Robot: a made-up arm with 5 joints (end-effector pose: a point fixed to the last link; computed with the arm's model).
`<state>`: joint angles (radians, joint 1 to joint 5).
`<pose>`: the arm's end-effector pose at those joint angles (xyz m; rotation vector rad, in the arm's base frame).
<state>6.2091 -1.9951 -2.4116 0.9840 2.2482</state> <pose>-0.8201 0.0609 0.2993 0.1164 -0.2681 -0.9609</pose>
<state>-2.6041 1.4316 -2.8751 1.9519 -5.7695</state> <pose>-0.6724 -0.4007 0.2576 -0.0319 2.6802 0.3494</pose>
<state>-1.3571 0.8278 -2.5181 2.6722 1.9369</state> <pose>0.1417 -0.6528 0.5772 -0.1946 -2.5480 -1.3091</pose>
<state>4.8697 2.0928 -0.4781 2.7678 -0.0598</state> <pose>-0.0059 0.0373 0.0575 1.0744 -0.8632 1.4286</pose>
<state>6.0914 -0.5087 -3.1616 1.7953 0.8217</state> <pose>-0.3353 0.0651 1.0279 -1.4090 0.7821 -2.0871</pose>
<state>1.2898 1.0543 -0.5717 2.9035 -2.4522</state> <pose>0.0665 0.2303 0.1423 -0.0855 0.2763 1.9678</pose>
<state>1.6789 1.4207 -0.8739 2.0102 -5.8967</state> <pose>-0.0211 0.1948 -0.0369 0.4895 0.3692 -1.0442</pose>
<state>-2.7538 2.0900 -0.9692 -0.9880 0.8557</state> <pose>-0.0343 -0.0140 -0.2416 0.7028 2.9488 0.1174</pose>
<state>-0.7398 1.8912 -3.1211 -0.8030 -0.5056</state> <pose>0.5570 -0.5084 0.1490 1.2666 -0.1490 1.6733</pose>
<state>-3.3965 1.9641 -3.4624 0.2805 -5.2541</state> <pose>-0.7526 0.1961 0.1814 -1.1727 -1.5686 0.5155</pose>
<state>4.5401 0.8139 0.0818 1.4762 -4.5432</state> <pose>-0.0025 -0.0142 0.2381 0.2002 1.1612 2.9091</pose>
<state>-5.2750 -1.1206 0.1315 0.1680 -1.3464</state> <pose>0.0636 0.1009 0.4057 1.0596 2.5523 1.1858</pose>
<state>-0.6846 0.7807 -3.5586 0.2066 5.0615</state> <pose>0.2854 -0.2330 0.9914 0.5856 0.1611 1.1999</pose>
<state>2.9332 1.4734 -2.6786 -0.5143 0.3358</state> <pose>-0.8022 0.1696 0.2811 -0.3824 -1.3706 0.1052</pose>
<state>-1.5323 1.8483 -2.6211 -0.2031 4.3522</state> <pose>0.0287 -0.7456 -0.0626 2.1285 0.4300 -0.1846</pose>
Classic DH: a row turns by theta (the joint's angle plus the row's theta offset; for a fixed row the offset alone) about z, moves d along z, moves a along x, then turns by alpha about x. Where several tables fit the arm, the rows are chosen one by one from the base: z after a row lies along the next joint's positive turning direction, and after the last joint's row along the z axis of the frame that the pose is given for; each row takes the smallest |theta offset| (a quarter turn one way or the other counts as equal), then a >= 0, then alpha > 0; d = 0 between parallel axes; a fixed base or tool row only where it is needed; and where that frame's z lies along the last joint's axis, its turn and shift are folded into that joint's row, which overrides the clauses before.
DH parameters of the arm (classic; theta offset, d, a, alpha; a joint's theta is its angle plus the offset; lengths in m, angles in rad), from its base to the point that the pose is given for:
joint 1: 0 0.315 0 -1.5708
joint 2: -1.3854 0 0.3907 0
joint 3: -0.4069 0 -0.3823 0
joint 4: -1.3493 0 -0.047 1.5708
joint 5: 3.1416 0.06 0 0

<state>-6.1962 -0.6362 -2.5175 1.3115 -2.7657</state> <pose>-0.2127 -0.0185 1.0999 0.1885 1.2960 0.3954</pose>
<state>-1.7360 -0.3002 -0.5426 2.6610 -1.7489</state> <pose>-0.0362 -0.2169 0.4868 -1.3291 -0.0086 -0.2915</pose>
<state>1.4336 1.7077 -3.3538 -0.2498 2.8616</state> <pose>0.1064 0.7707 0.3668 -0.9894 0.8573 0.9941</pose>
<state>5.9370 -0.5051 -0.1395 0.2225 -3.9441</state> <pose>0.2219 -0.0800 0.4028 -0.6264 2.6975 -0.3223</pose>
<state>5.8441 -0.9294 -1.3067 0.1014 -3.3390</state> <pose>0.0023 -0.0011 0.9706 0.1233 1.0154 -0.5811</pose>
